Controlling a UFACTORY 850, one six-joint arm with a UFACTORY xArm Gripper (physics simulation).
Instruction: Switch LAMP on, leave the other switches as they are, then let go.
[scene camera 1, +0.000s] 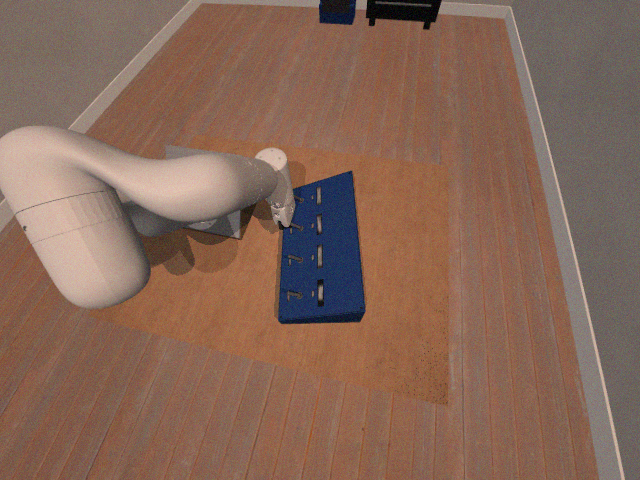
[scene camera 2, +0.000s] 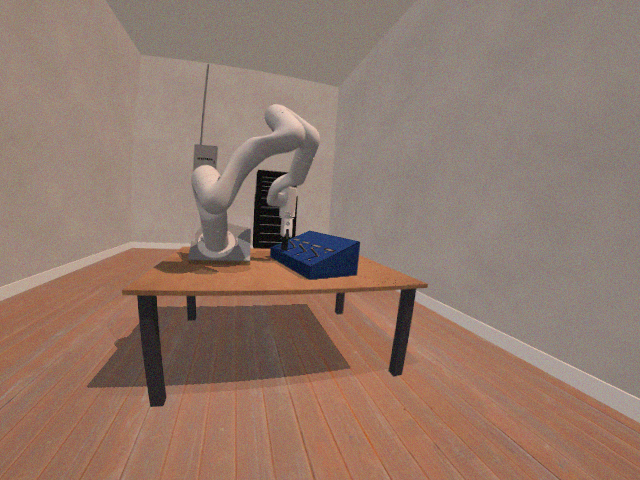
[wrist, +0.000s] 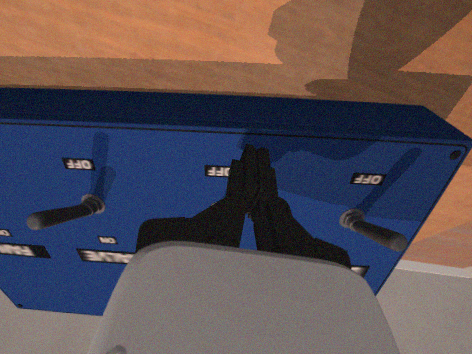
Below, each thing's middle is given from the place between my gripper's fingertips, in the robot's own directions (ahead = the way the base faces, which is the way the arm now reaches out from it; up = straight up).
The blue switch panel (scene camera 1: 328, 276) lies 14 cm ahead of my hand, 5 cm to the right of it and 1 cm above it.
